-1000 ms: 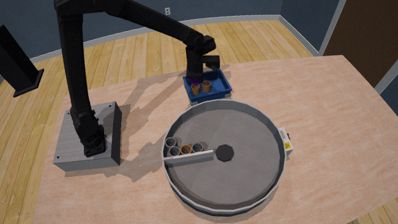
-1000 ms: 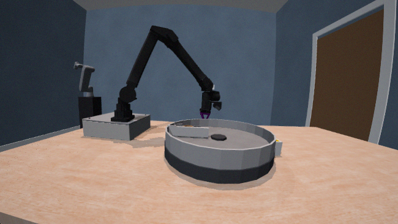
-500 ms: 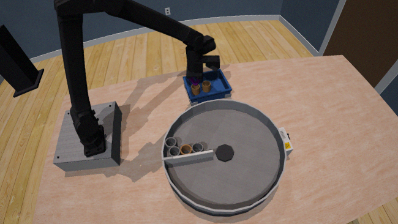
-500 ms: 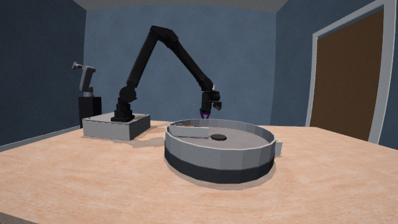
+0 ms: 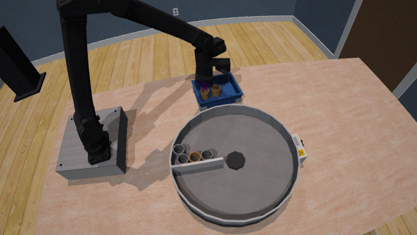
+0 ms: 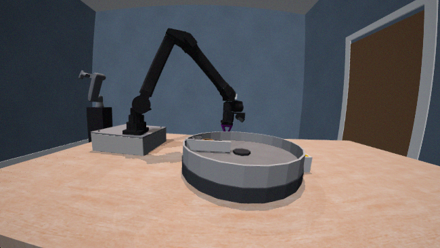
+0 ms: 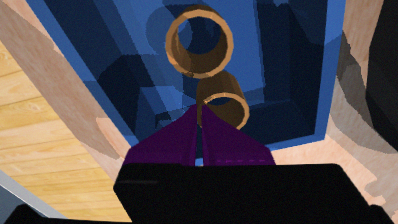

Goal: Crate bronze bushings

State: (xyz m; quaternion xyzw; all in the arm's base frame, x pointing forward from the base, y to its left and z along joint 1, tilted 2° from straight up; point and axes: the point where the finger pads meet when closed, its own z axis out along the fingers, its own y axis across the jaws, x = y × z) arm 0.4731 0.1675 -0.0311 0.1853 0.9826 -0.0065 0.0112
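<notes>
The blue crate is 50 mm ahead of my hand, 20 mm to the right of it and 20 mm below it. Round my hand: turning table (20 mm behind, 370 mm to the right, 10 mm above).
</notes>
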